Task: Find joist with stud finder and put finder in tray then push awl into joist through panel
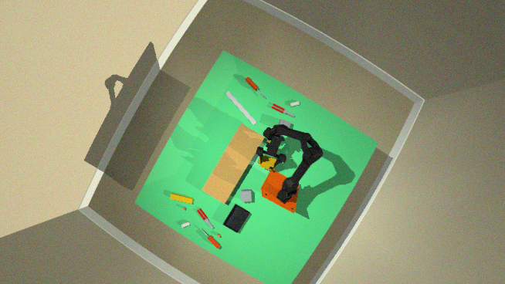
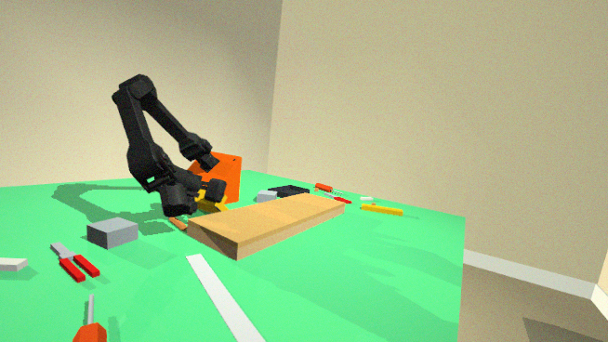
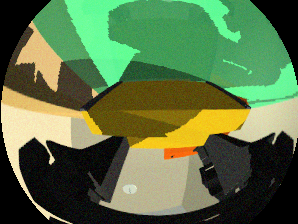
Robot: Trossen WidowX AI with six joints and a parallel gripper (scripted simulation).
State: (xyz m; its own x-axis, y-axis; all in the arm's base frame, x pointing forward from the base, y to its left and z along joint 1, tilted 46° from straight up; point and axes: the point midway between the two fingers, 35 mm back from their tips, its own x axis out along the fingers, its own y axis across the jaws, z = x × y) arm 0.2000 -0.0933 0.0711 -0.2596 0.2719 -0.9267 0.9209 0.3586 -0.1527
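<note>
My gripper tip is now 10 mm to the left of the yellow stud finder, 10 mm past it and 10 mm above it. Also, from my gripper tip: awl 130 mm to the right, 60 mm below, 20 mm ahead; white ruler 380 mm ahead, 200 mm to the right, 60 mm below; dark tray 420 mm to the left, 70 mm behind, 50 mm below.
</note>
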